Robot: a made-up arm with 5 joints.
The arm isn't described. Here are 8 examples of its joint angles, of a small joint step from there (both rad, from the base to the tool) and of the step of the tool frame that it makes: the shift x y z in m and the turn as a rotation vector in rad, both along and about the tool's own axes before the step.
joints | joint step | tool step
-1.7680 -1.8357 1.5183 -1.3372 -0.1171 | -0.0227 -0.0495 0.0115 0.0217 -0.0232 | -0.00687 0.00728 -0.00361 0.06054 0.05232 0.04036
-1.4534 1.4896 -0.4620 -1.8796 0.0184 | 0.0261 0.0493 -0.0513 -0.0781 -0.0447 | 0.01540 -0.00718 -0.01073 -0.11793 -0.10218 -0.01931
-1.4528 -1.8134 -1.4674 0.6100 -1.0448 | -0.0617 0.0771 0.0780 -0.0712 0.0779 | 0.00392 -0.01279 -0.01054 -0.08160 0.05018 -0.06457
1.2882 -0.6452 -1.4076 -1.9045 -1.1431 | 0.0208 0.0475 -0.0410 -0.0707 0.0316 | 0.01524 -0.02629 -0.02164 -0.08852 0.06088 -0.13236
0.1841 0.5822 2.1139 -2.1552 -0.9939 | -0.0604 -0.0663 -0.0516 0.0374 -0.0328 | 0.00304 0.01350 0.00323 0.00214 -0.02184 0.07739
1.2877 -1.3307 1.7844 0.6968 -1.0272 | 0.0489 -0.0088 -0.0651 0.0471 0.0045 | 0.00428 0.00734 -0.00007 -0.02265 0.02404 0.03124
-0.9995 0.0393 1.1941 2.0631 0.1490 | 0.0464 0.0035 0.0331 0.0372 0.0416 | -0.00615 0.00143 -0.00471 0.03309 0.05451 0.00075
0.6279 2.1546 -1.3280 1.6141 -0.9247 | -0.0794 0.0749 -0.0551 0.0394 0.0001 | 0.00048 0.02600 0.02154 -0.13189 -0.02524 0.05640
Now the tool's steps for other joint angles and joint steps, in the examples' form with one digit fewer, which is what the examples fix.
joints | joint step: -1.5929 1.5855 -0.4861 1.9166 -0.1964 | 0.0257 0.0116 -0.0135 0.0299 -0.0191
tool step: -0.0021 -0.0011 0.0020 0.0067 0.0058 0.0055
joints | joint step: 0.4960 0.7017 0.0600 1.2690 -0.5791 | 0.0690 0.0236 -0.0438 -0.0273 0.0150
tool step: -0.0094 -0.0074 0.0171 -0.0714 -0.0807 -0.0572
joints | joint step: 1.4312 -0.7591 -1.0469 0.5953 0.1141 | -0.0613 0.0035 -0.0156 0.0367 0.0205
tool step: -0.0087 0.0086 -0.0071 -0.0181 0.0249 0.0341
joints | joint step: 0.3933 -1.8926 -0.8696 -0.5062 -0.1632 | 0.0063 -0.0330 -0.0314 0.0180 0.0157
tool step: -0.0022 -0.0010 -0.0012 0.0168 0.0145 -0.0230
